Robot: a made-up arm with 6 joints. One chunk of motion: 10 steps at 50 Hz.
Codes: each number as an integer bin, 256 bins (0 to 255) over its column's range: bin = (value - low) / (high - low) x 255, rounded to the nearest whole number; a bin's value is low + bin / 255 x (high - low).
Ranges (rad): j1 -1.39..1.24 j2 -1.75..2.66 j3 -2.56..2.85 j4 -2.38..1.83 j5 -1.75..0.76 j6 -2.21..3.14
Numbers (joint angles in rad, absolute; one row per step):
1: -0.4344 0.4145 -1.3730 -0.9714 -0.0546 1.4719
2: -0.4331 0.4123 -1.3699 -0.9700 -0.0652 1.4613
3: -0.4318 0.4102 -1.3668 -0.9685 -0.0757 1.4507
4: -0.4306 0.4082 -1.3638 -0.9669 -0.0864 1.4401
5: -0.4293 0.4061 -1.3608 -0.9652 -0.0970 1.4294
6: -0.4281 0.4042 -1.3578 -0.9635 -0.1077 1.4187
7: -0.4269 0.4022 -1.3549 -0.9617 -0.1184 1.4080
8: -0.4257 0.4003 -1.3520 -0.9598 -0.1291 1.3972
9: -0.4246 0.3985 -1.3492 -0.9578 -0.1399 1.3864
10: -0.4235 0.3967 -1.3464 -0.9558 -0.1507 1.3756
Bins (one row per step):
1: 93 125 56 85 172 175
2: 93 125 56 85 171 175
3: 93 125 56 85 170 174
4: 93 125 56 86 169 174
5: 93 125 57 86 168 173
6: 93 125 57 86 167 173
7: 93 124 57 86 166 172
8: 93 124 57 86 165 172
9: 94 124 57 86 164 171
10: 94 124 57 86 162 171

